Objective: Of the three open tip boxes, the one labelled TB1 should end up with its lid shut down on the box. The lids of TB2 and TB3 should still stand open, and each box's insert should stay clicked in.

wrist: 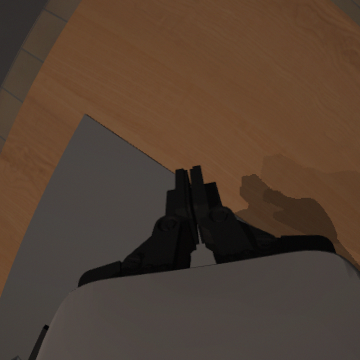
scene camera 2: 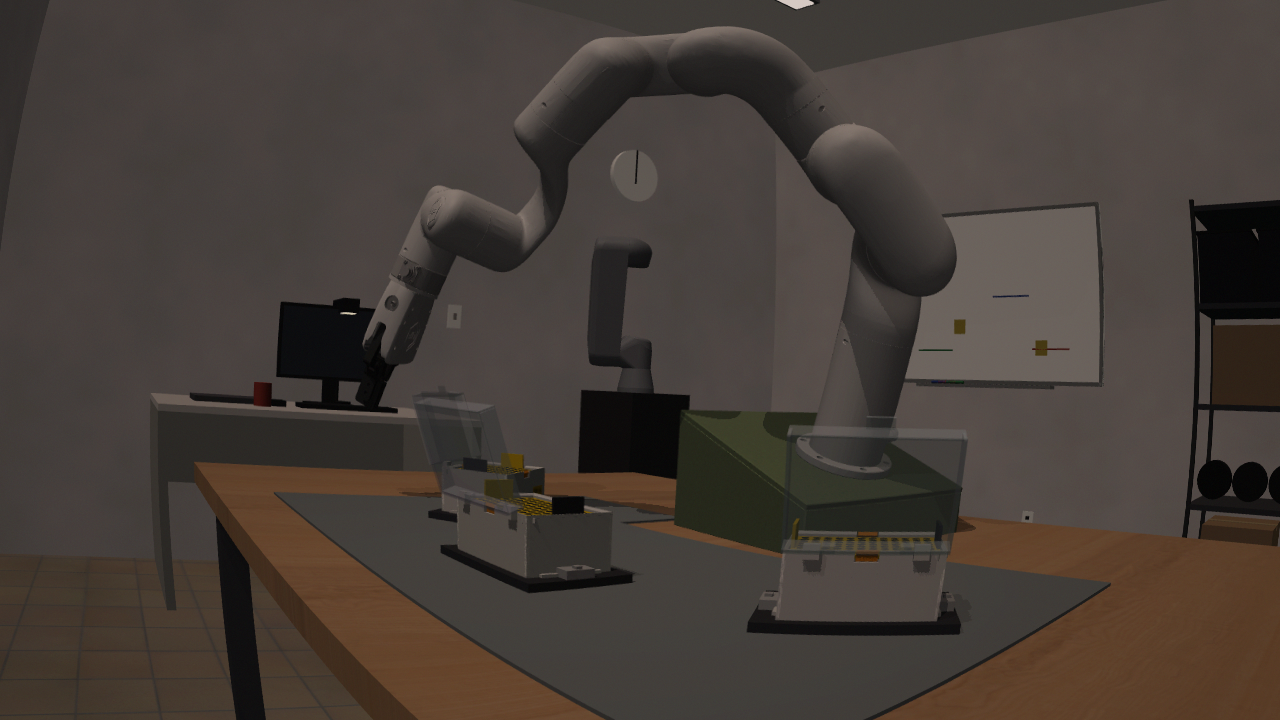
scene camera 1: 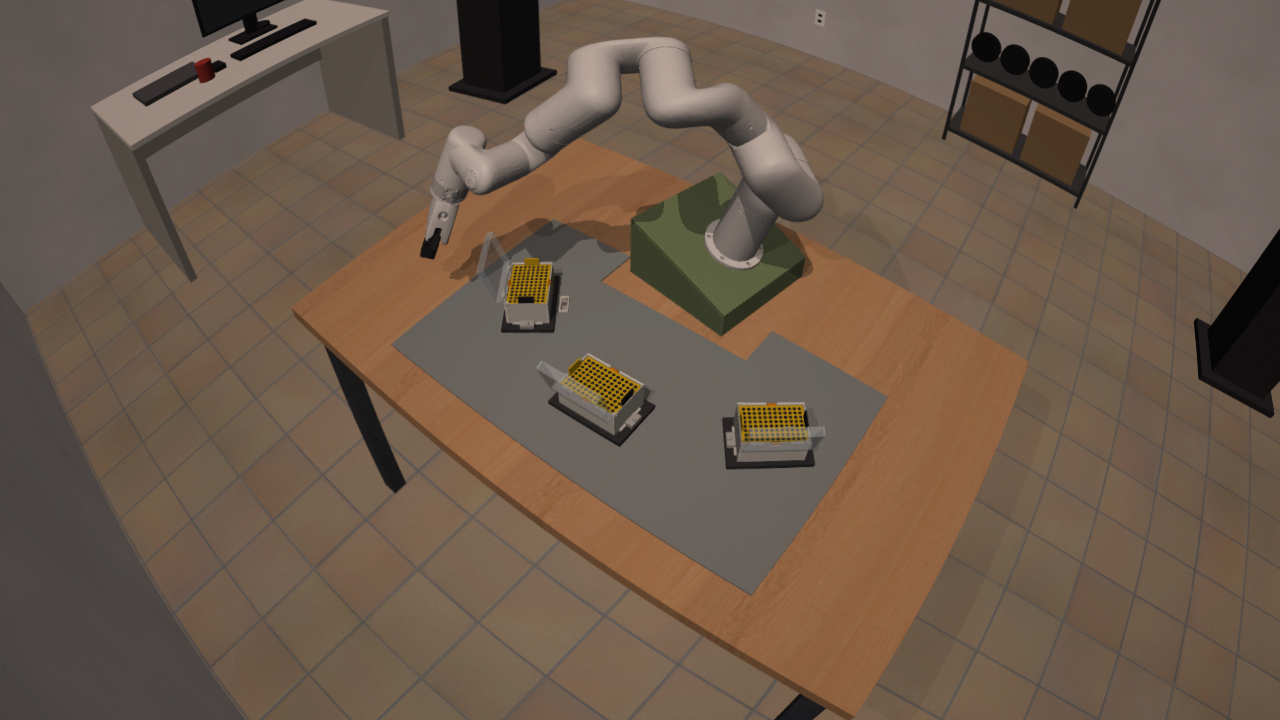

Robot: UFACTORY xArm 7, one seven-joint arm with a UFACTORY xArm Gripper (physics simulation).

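Pixels of known places: gripper, fingertip midpoint: (wrist: 191, 185) (scene camera 2: 365, 404) (scene camera 1: 427, 255); arm's base, origin of the base link: (scene camera 1: 733, 245).
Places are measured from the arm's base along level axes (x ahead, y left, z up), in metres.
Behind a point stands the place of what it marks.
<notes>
My gripper (scene camera 1: 430, 254) {x 0.387, y -0.481, z 0.032 m} (scene camera 2: 365, 402) {x 0.387, y -0.481, z 0.032 m} (wrist: 191, 185) {x 0.387, y -0.481, z 0.032 m} is shut and empty, above the table on the far side of the back left box's lid, apart from it. The back left box (scene camera 1: 527, 313) {x 0.341, y -0.260, z -0.055 m} is white with a yellow insert (scene camera 1: 531, 281) {x 0.284, y -0.293, z -0.031 m}; its clear lid (scene camera 1: 490, 265) (scene camera 2: 458, 434) stands open. The middle box (scene camera 1: 586, 410) {x 0.489, y -0.016, z -0.022 m} (scene camera 2: 537, 539) {x 0.460, y 0.027, z -0.048 m} has its clear lid (scene camera 1: 556, 376) {x 0.507, y -0.057, z 0.054 m} open. The right box (scene camera 1: 772, 452) {x 0.398, y 0.281, z -0.023 m} (scene camera 2: 861, 586) {x 0.376, y 0.278, z -0.054 m} has its clear lid (scene camera 1: 816, 432) {x 0.384, y 0.339, z 0.054 m} (scene camera 2: 875, 465) {x 0.410, y 0.299, z 0.034 m} standing open. Yellow inserts sit in the middle and right boxes. Labels are too small to read.
The boxes stand on dark bases on a grey mat (scene camera 1: 680, 474) {x 0.474, y 0.158, z -0.089 m} (scene camera 2: 375, 537) {x 0.509, y -0.188, z -0.089 m} (wrist: 100, 200) {x 0.468, y -0.383, z -0.089 m}, on the wooden table (scene camera 1: 948, 394) {x 0.031, y 0.538, z -0.092 m} (wrist: 210, 75) {x 0.419, y -0.590, z -0.092 m}. The arm rises from a green block (scene camera 1: 680, 259) {x 0.113, y -0.060, z 0.011 m} (scene camera 2: 733, 483) {x 0.127, y -0.064, z -0.026 m} behind the mat. A desk (scene camera 1: 161, 116) stands beyond the table.
</notes>
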